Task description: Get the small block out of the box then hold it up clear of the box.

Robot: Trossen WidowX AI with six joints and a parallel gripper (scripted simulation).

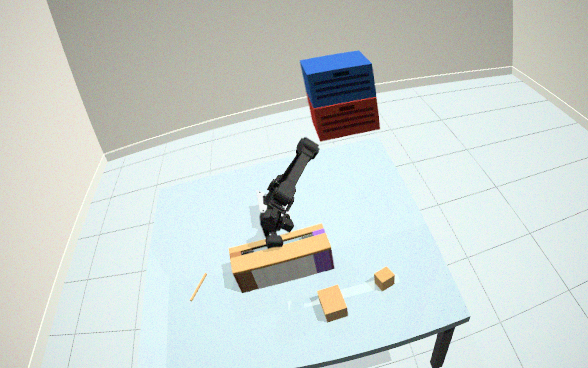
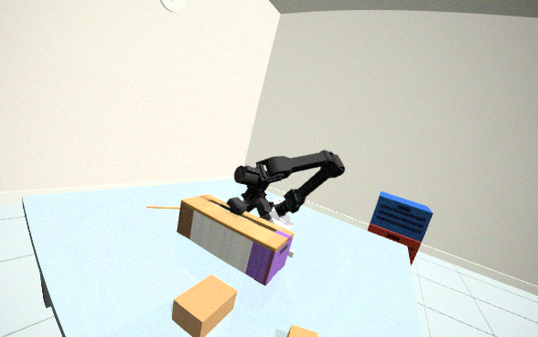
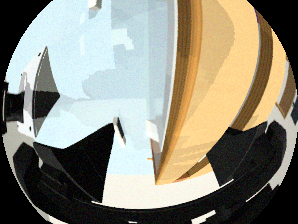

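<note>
The clear-fronted box is 3 cm ahead of my gripper tip, 4 cm to the left of it and 2 cm below it. The rest, counted from my gripper tip: tan block: 6 cm ahead, 2 cm to the right; thin tan stick: 9 cm ahead, 34 cm to the right, 8 cm below.
</note>
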